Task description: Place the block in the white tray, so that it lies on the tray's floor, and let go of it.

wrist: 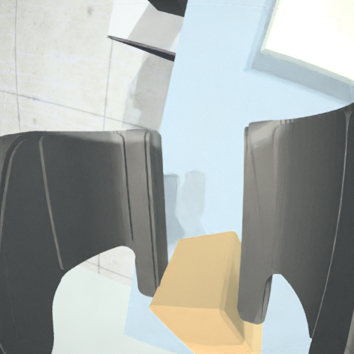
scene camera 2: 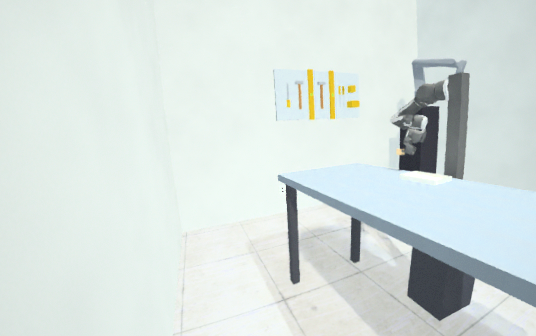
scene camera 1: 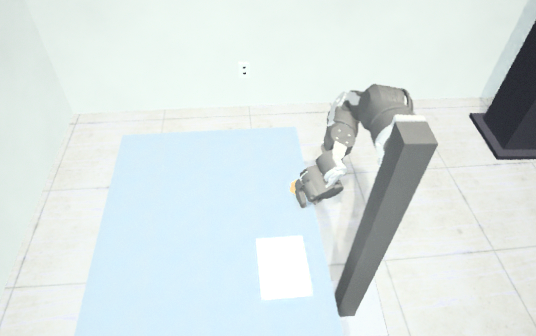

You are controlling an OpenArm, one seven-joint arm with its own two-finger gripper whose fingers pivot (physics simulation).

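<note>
The orange-yellow block (scene camera 1: 293,187) (scene camera 2: 400,151) (wrist: 200,280) is held tilted between the two dark fingertips of my gripper (scene camera 1: 297,189) (scene camera 2: 404,150) (wrist: 204,215), which is shut on it. In the second scene view, block and gripper are in the air, well above the table top. The white tray (scene camera 1: 284,267) (scene camera 2: 425,177) (wrist: 320,40) lies on the blue table near its robot-side edge. In the first scene view it is below the gripper in the picture; in the wrist view it shows at the top right, apart from the block.
The blue table (scene camera 1: 190,200) (scene camera 2: 350,190) (wrist: 210,100) has its edge near the gripper. A dark upright post (scene camera 1: 380,225) (scene camera 2: 456,125) stands beside the tray's side of the table. A tool board (scene camera 2: 292,95) hangs on the wall. A soft shadow falls on the table below the fingers.
</note>
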